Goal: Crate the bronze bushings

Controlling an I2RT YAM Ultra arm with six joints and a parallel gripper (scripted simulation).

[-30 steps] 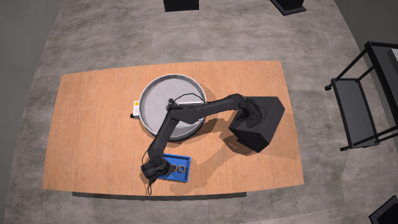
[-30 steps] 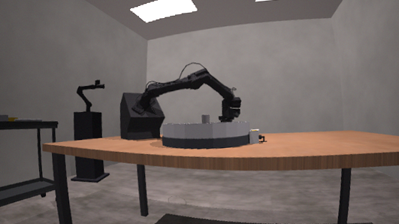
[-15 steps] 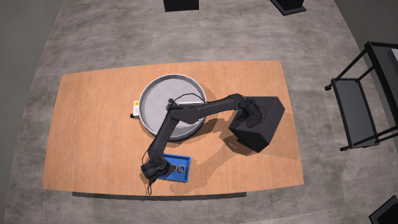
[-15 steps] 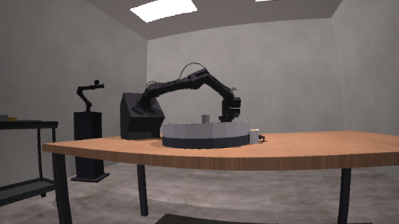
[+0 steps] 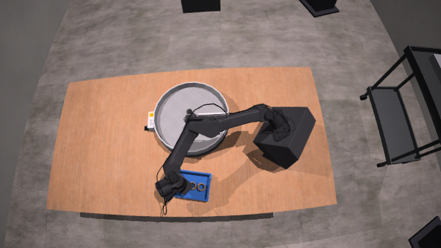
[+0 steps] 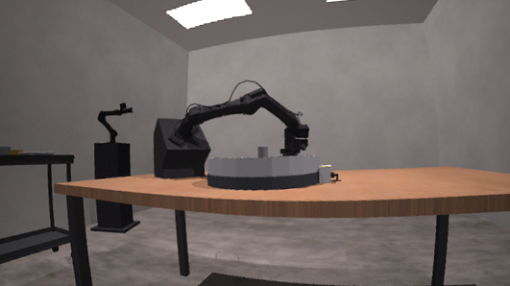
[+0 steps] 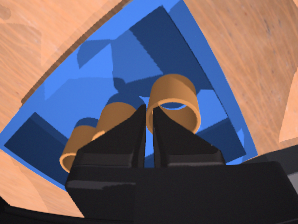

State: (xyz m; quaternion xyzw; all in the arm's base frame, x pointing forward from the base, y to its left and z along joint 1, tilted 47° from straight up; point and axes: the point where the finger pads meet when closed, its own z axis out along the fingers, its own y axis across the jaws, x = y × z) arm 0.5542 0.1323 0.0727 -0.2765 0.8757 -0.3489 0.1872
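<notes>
Right now the blue crate is 40 mm behind my hand, 10 mm to the left of it and 20 mm below it. The rest, counted from my hand: round grey turntable 170 mm behind, 340 mm to the right, 10 mm above.
</notes>
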